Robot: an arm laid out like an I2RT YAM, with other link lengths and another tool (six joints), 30 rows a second.
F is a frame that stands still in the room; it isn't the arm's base.
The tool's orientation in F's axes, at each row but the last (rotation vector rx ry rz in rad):
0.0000, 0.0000, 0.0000
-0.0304, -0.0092, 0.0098
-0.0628, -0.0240, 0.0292
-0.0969, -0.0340, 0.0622
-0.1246, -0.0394, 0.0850
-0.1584, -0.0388, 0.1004
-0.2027, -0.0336, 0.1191
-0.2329, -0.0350, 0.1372
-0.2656, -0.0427, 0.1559
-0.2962, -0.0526, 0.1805
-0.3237, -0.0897, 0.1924
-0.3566, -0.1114, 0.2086
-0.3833, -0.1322, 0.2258
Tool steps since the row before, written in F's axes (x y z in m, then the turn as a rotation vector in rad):
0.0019, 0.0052, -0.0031, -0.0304, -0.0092, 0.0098
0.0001, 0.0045, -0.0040, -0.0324, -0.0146, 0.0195
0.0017, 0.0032, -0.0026, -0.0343, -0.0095, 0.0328
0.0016, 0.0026, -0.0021, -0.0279, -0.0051, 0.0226
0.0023, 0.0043, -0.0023, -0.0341, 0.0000, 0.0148
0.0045, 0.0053, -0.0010, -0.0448, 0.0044, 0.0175
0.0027, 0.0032, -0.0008, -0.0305, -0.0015, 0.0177
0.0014, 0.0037, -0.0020, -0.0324, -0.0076, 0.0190
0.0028, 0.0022, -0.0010, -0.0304, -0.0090, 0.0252
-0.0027, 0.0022, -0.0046, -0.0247, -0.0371, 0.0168
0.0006, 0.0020, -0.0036, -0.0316, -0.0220, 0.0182
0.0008, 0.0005, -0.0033, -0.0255, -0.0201, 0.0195
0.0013, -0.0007, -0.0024, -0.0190, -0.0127, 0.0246
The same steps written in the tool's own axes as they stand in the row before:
0.0019, 0.0052, -0.0031, -0.0304, -0.0092, 0.0098
0.0001, 0.0046, -0.0039, -0.0324, -0.0149, 0.0193
0.0017, 0.0033, -0.0024, -0.0338, -0.0106, 0.0330
0.0017, 0.0027, -0.0019, -0.0275, -0.0056, 0.0230
0.0026, 0.0044, -0.0019, -0.0334, 0.0009, 0.0162
0.0050, 0.0049, -0.0004, -0.0436, 0.0059, 0.0200
0.0031, 0.0030, -0.0003, -0.0301, -0.0016, 0.0184
0.0019, 0.0038, -0.0012, -0.0328, -0.0075, 0.0184
0.0031, 0.0019, -0.0006, -0.0309, -0.0108, 0.0239
-0.0024, 0.0039, -0.0036, -0.0307, -0.0357, 0.0074
0.0008, 0.0029, -0.0029, -0.0343, -0.0209, 0.0142
0.0007, 0.0015, -0.0030, -0.0279, -0.0207, 0.0151
0.0009, 0.0000, -0.0027, -0.0194, -0.0173, 0.0213

